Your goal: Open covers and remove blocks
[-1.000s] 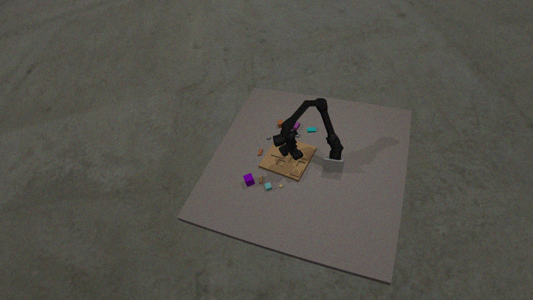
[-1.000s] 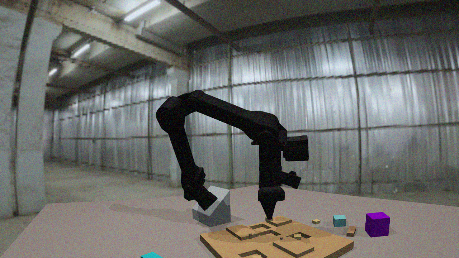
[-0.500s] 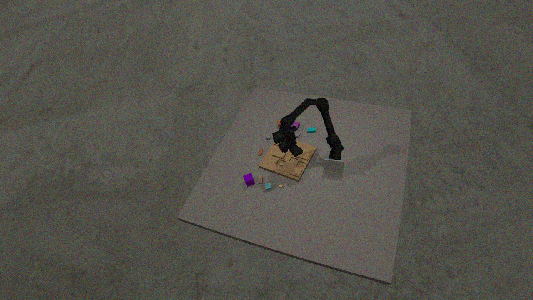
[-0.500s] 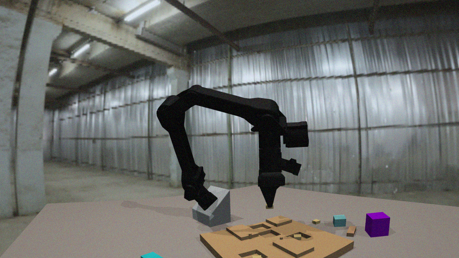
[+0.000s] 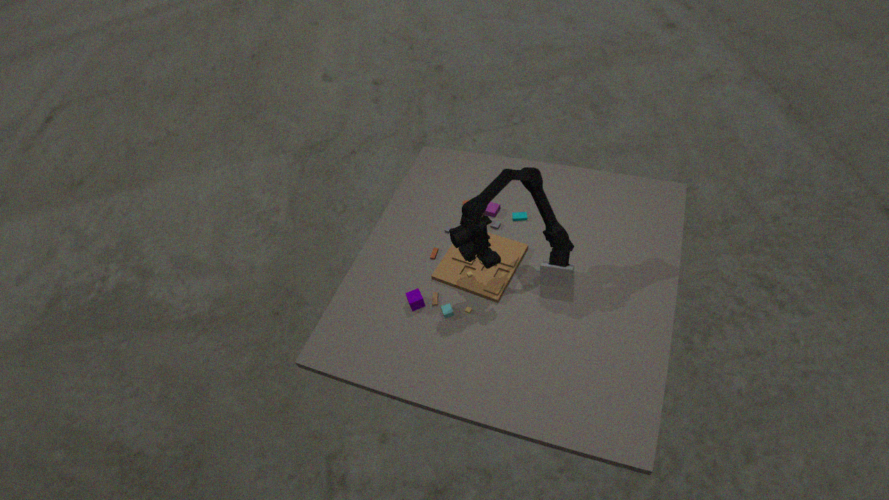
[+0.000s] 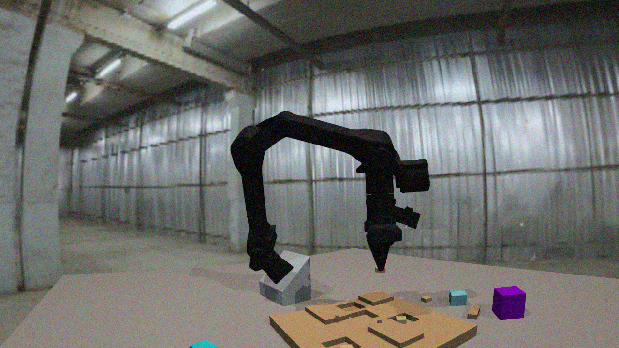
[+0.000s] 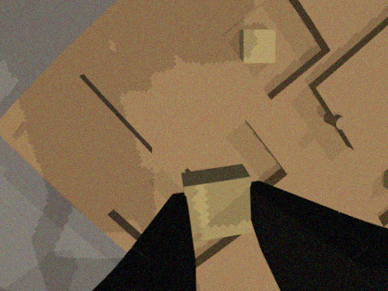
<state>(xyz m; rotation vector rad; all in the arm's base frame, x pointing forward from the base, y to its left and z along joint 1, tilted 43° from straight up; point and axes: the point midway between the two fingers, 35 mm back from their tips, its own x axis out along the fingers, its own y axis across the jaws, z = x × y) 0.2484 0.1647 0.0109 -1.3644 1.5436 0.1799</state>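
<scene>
Right now the light blue block is 19 cm to the left of my gripper tip, 10 cm below it and 7 cm ahead of it. Also, from my gripper tip: brown block 27 cm to the right, 16 cm ahead, 9 cm below; then purple cube 20 cm to the left, 20 cm ahead, 9 cm below; then orange piece 16 cm to the left, 14 cm ahead, 11 cm below.
</scene>
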